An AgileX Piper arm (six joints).
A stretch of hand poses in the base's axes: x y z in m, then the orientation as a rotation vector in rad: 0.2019 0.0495 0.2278 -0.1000 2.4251 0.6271; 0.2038 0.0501 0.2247 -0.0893 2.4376 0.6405; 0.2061 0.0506 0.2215 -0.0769 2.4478 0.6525; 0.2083 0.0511 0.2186 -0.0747 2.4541 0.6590; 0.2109 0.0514 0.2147 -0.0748 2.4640 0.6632; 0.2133 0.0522 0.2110 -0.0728 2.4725 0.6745; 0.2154 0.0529 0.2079 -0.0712 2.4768 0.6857; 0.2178 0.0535 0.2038 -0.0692 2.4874 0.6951; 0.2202 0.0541 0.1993 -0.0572 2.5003 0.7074
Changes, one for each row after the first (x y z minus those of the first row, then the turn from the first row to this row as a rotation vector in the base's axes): 0.0019 0.0006 -0.0031 0.0091 0.0164 -0.0017; 0.0042 0.0011 -0.0063 0.0181 0.0306 -0.0054; 0.0064 0.0016 -0.0092 0.0217 0.0384 -0.0041; 0.0090 0.0019 -0.0131 0.0224 0.0487 -0.0012; 0.0114 0.0027 -0.0168 0.0288 0.0595 0.0020; 0.0135 0.0034 -0.0199 0.0358 0.0664 0.0047; 0.0159 0.0040 -0.0240 0.0403 0.0789 0.0077; 0.0183 0.0046 -0.0285 0.0486 0.0958 0.0050
